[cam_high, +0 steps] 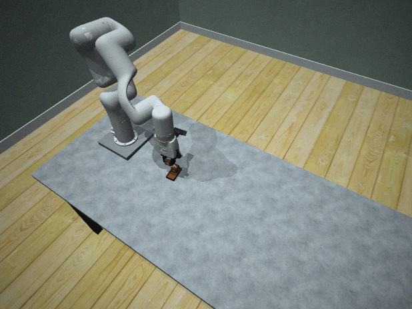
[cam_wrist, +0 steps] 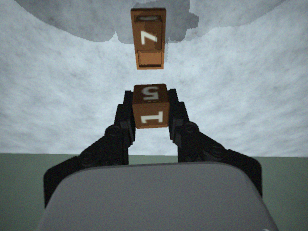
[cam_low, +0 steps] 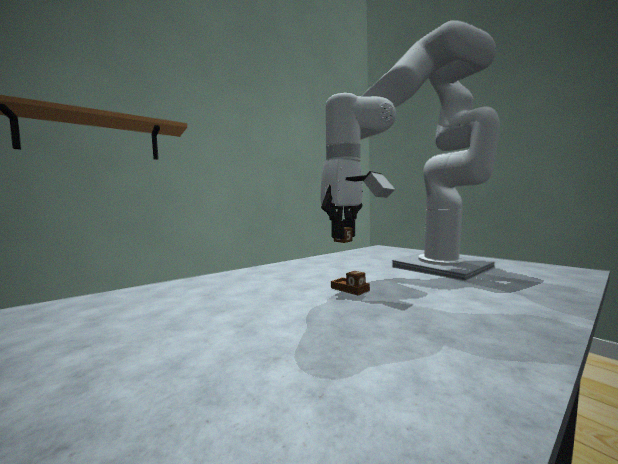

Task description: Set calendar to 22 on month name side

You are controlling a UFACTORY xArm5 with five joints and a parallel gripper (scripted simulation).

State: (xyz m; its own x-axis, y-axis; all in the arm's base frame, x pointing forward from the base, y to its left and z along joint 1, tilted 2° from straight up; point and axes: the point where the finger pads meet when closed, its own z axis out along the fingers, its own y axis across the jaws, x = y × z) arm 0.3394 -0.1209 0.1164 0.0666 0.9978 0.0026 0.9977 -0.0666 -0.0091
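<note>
Right now the brown calendar tray is 130 mm below my hand and 20 mm to the left of it. From my hand the other things lie so: date cube: 10 mm below.
</note>
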